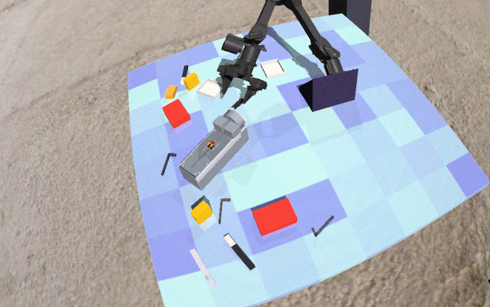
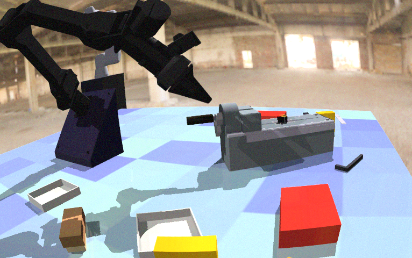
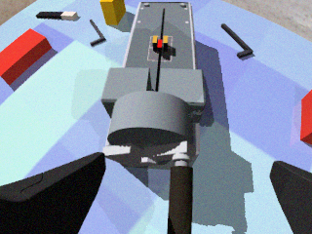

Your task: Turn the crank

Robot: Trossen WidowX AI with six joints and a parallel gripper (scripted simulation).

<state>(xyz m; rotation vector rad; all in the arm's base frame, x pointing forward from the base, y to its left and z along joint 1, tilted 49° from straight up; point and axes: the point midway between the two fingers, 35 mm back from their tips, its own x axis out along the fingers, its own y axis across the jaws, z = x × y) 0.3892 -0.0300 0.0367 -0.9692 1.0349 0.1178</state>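
Right now my gripper tip is 20 mm past the dark crank handle, 10 mm to the left of it and 40 mm above it. The rest, counted from my gripper tip: red pointer 120 mm ahead, 100 mm to the left, 60 mm below; tan block 90 mm behind, 320 mm to the right, 130 mm below.
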